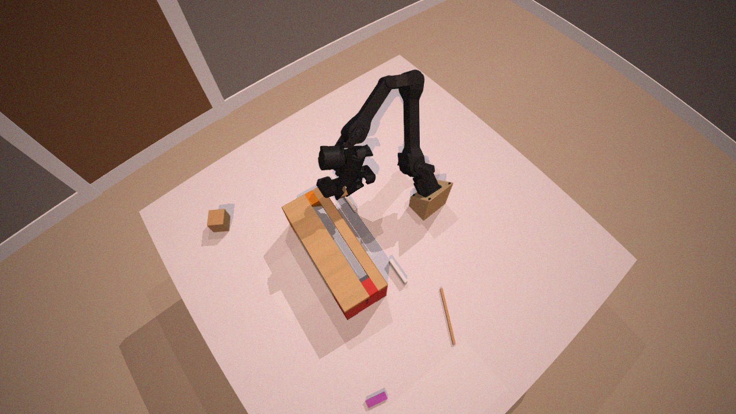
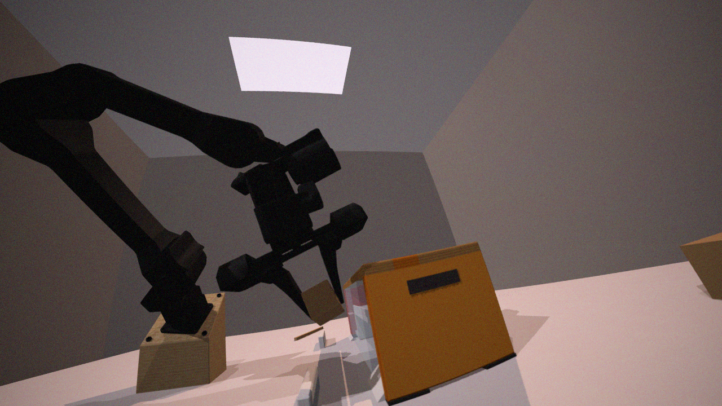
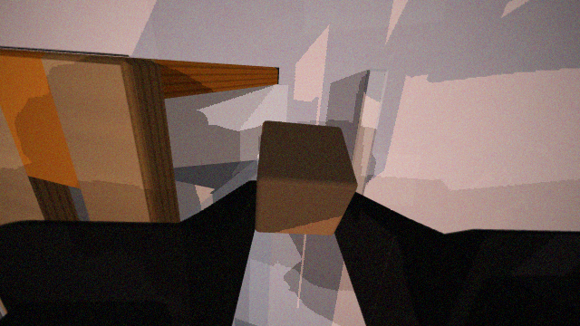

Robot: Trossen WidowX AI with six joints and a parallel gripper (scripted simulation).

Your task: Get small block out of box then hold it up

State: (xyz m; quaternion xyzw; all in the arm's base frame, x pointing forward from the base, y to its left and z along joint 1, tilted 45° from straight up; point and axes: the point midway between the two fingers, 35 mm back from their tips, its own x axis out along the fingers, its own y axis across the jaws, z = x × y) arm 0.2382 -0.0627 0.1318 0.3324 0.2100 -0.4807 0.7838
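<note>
Right now the block is 10 mm to the right of my gripper tip and 10 mm above it. From my gripper tip the other things lie so: thin wooden stick 80 mm behind, 490 mm to the left, 80 mm below; wooden box 70 mm ahead, 140 mm to the left, 30 mm below.
</note>
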